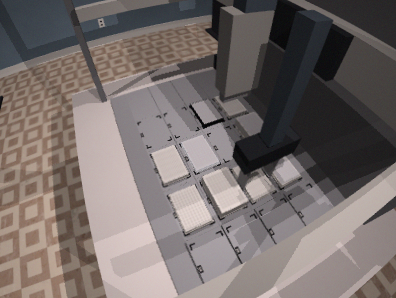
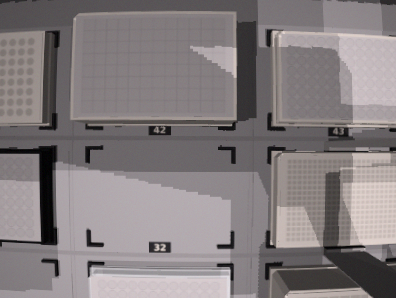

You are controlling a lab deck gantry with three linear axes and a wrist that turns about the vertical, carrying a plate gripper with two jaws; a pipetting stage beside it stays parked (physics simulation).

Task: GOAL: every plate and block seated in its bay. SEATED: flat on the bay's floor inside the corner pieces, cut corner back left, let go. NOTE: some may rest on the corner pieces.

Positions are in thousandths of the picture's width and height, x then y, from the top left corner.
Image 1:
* gripper: 640, 602
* pale plate: 509, 525
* dark wall: 862, 451
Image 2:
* gripper: 865, 666
